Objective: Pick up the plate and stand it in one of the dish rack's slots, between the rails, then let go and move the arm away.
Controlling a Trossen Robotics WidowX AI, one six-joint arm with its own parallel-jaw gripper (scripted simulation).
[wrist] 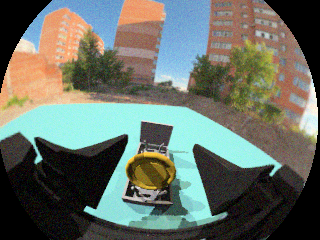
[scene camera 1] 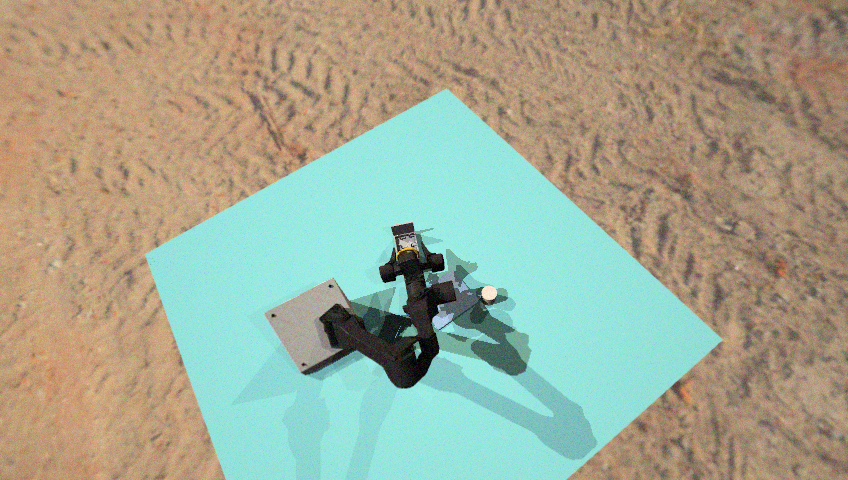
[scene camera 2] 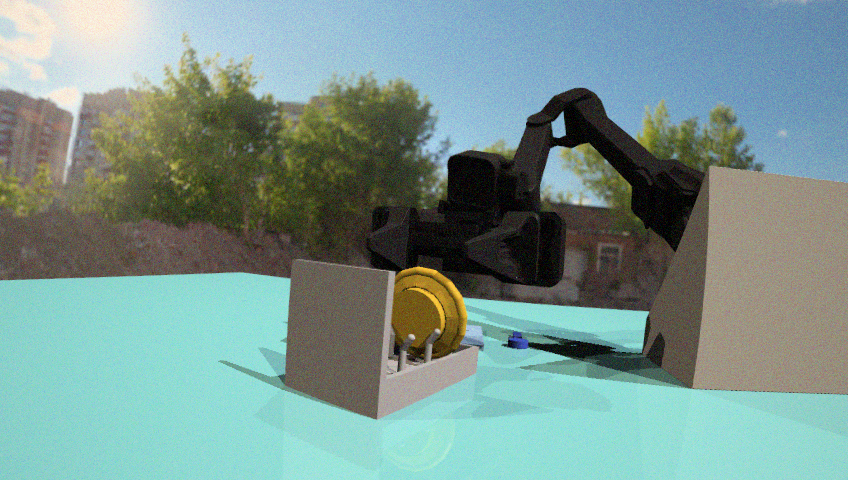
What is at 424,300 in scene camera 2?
A yellow plate.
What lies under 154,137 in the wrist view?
A dish rack.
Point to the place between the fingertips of the gripper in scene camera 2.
413,246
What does the gripper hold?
Nothing.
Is the gripper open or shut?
Open.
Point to a yellow plate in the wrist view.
147,170
